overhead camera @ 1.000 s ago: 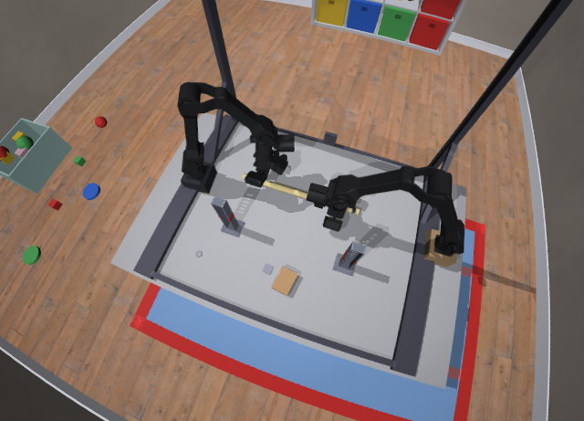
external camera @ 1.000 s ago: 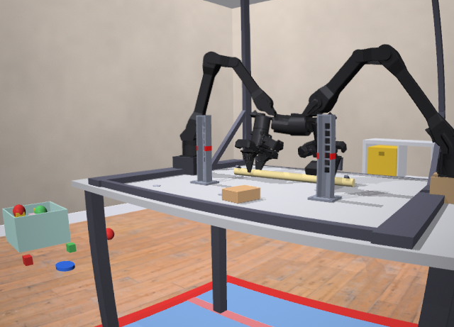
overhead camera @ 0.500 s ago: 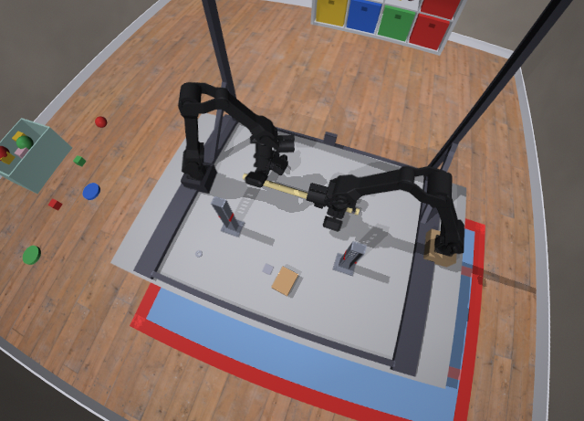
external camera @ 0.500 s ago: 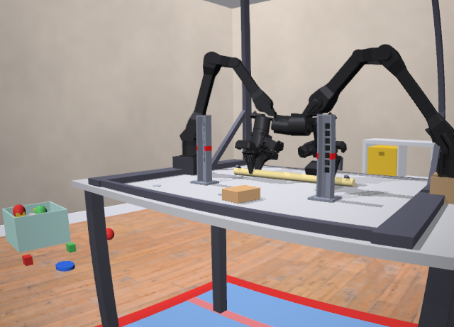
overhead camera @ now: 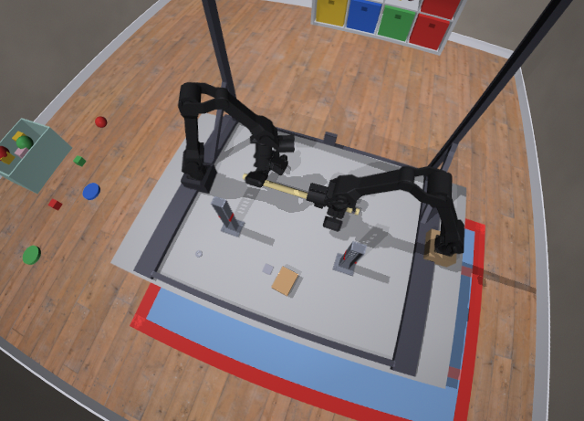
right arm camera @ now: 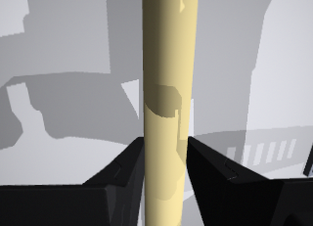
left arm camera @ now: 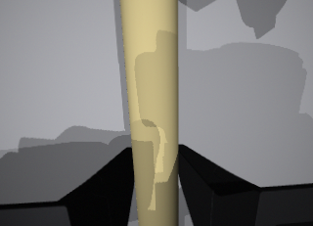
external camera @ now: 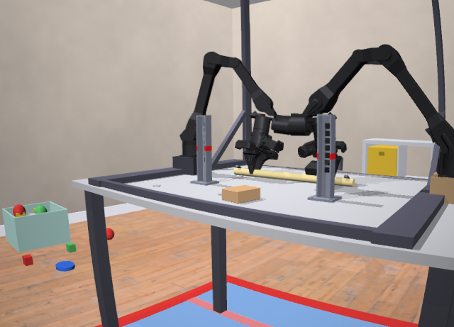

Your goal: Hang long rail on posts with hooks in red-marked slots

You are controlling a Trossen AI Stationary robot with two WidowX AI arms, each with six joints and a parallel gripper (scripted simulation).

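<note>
Right now the long pale yellow rail is 15 cm to the right of my left hand and 2 cm below it. The rest, counted from my left hand: tan box (31 cm ahead, 10 cm to the right, 2 cm below).
Now: right hand 20 mm short of the long pale yellow rail, 150 mm to the right of it and 20 mm above it. Round my right hand: tan box 340 mm ahead, 200 mm to the left, 30 mm below.
</note>
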